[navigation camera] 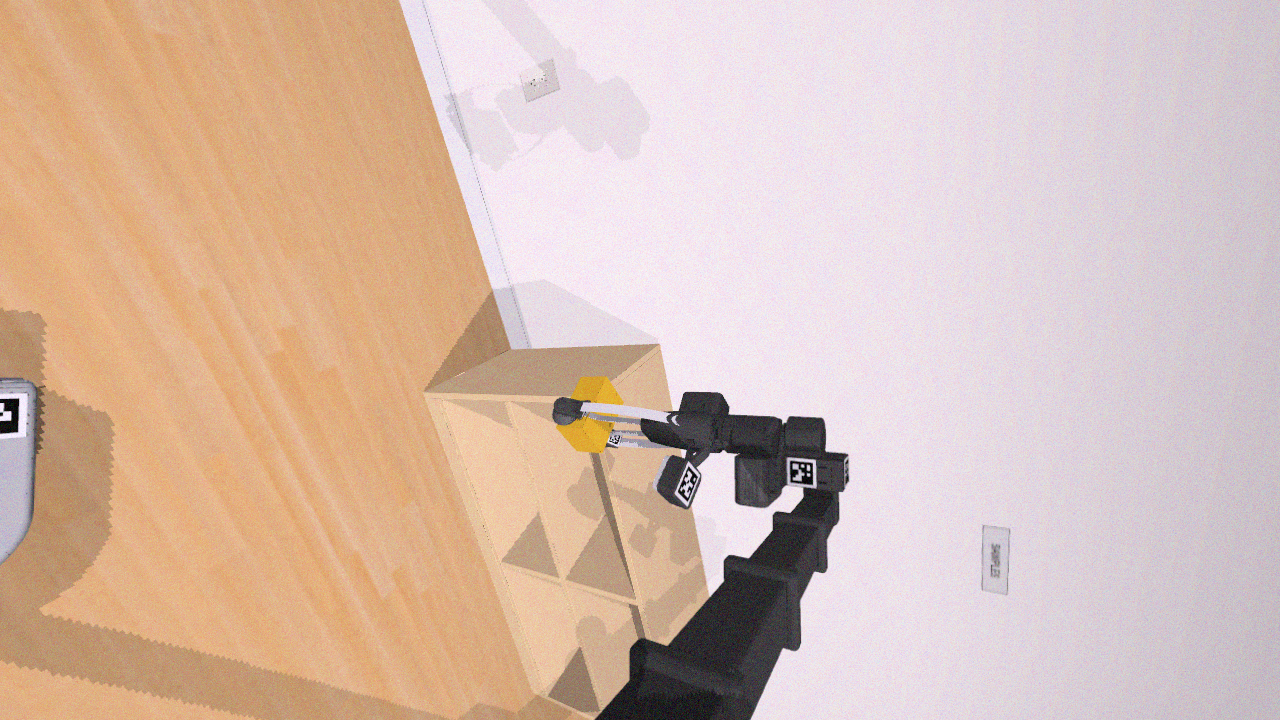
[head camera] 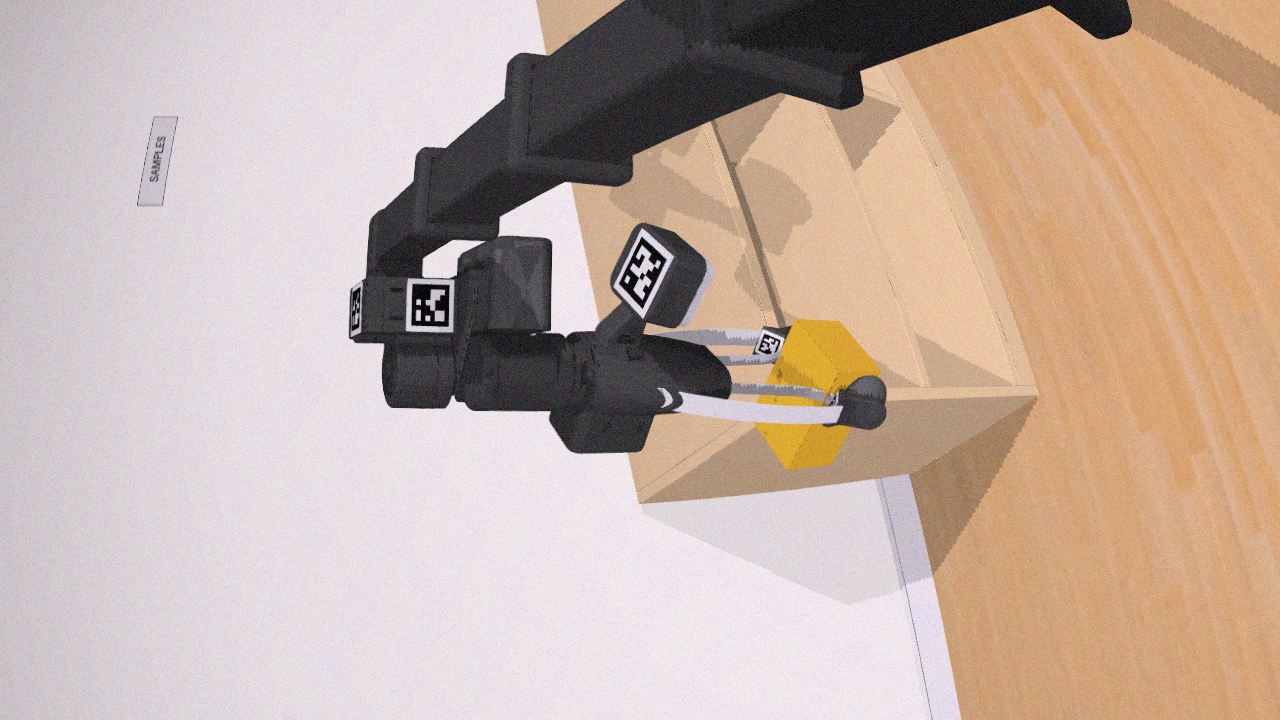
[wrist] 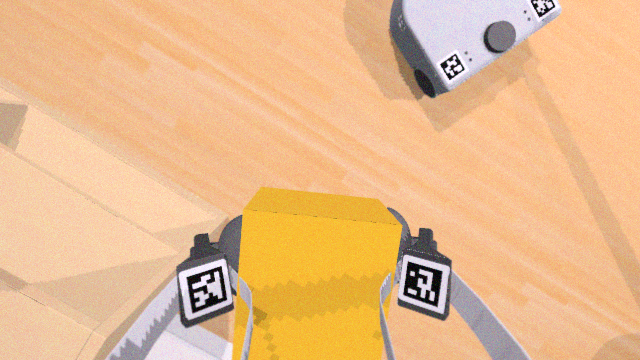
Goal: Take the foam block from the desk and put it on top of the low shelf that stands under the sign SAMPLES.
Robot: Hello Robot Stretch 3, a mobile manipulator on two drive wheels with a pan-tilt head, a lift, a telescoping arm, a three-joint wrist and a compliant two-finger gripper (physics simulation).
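Frame: origin at the robot's base, x right, y ahead, z up, level; metres.
Where they show: gripper, fingertip midpoint: (navigation camera: pixel 569 423) (head camera: pixel 853 375) (wrist: pixel 314 238); robot's base, link origin: (wrist: pixel 467 51).
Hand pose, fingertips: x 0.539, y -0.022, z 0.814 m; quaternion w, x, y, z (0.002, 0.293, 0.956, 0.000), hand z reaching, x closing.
Observation:
Each offset is from my fingertips to the top centre of the thing.
The yellow foam block {dx +0.012, dy +0.013, dz +0.055 m} (head camera: pixel 805 353) (navigation camera: pixel 586 437) (wrist: pixel 320 250) is held between both fingertips of my gripper (head camera: pixel 819 371) (navigation camera: pixel 590 425) (wrist: pixel 314 238), which is shut on it. The low wooden shelf (head camera: pixel 930 425) (navigation camera: pixel 537 367) (wrist: pixel 40 330) stands against the wall, with open compartments at its front. In the head and navigation views the block overlaps the shelf's end and front edge; the height between them is hard to tell. The sign SAMPLES {dx +0.921, dy -0.399, dz +0.612 m} (head camera: pixel 157 161) (navigation camera: pixel 995 559) is on the wall above the shelf. The desk does not show in these views.
My arm (head camera: pixel 608 107) (navigation camera: pixel 716 617) reaches along the shelf and casts shadows on it. My base (navigation camera: pixel 16 465) (wrist: pixel 465 45) stands on the wooden floor in front of the shelf. A wall outlet {dx +0.394, dy +0.843, dz -0.356 m} (navigation camera: pixel 539 80) is beyond the shelf's end.

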